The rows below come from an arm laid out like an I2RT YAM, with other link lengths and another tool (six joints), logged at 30 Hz.
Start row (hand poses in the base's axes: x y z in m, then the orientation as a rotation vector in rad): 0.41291, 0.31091, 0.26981, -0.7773, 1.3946, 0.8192
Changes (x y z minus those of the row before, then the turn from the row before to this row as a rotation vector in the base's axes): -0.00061, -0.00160, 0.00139, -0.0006, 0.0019, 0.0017; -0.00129, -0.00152, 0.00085, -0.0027, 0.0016, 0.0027; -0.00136, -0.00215, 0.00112, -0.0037, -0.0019, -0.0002; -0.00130, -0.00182, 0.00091, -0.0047, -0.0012, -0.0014; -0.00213, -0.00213, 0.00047, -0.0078, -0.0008, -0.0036; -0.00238, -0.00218, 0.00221, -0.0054, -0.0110, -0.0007; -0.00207, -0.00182, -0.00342, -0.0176, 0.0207, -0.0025; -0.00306, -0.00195, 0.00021, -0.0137, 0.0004, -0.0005; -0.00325, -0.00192, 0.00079, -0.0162, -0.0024, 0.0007; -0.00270, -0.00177, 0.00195, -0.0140, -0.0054, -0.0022; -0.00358, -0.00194, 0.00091, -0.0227, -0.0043, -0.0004; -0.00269, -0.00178, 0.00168, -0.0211, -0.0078, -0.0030; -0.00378, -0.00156, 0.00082, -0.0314, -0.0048, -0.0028; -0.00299, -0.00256, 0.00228, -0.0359, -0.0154, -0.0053
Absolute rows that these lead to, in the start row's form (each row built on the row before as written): 0.41230, 0.30931, 0.27120, -0.7784, 1.3961, 0.8211; 0.41101, 0.30779, 0.27205, -0.7820, 1.3981, 0.8222; 0.40965, 0.30564, 0.27317, -0.7853, 1.3983, 0.8187; 0.40835, 0.30382, 0.27408, -0.7882, 1.4000, 0.8140; 0.40622, 0.30169, 0.27455, -0.7917, 1.4043, 0.8058; 0.40384, 0.29951, 0.27676, -0.7987, 1.3974, 0.7963; 0.40177, 0.29769, 0.27334, -0.8042, 1.4253, 0.7933; 0.39871, 0.29574, 0.27355, -0.8142, 1.4326, 0.7841; 0.39546, 0.29382, 0.27434, -0.8278, 1.4382, 0.7727; 0.39276, 0.29205, 0.27629, -0.8383, 1.4410, 0.7590; 0.38918, 0.29011, 0.27720, -0.8565, 1.4483, 0.7413; 0.38649, 0.28833, 0.27888, -0.8723, 1.4525, 0.7208; 0.38271, 0.28677, 0.27970, -0.8954, 1.4639, 0.6950; 0.37972, 0.28421, 0.28198, -0.9222, 1.4686, 0.6584
